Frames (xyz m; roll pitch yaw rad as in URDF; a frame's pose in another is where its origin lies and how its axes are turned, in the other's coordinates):
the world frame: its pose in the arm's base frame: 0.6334 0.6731 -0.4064 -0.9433 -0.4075 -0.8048
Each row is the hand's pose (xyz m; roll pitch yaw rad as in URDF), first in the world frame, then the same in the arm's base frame.
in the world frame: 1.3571 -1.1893 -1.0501 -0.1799 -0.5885 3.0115
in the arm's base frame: 0.2862 -1.1994 0.4493 0.5810 0.1080 1.7949
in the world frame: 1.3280 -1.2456 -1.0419 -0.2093 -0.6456 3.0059
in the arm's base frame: 0.2348 -1.1840 0.4840 0.5445 0.0697 1.7522
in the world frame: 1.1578 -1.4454 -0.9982 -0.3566 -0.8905 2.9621
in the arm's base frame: 0.0159 -1.0747 0.5886 0.3685 -0.0904 1.5641
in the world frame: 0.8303 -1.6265 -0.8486 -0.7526 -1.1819 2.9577
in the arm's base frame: -0.2463 -0.7808 0.6741 0.0087 -0.3042 1.3617
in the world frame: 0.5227 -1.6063 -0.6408 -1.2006 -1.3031 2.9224
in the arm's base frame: -0.3413 -0.4222 0.6492 -0.4398 -0.3842 1.2642
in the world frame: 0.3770 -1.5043 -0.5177 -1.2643 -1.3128 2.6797
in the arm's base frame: -0.3162 -0.2182 0.5820 -0.7164 -0.3535 1.2044
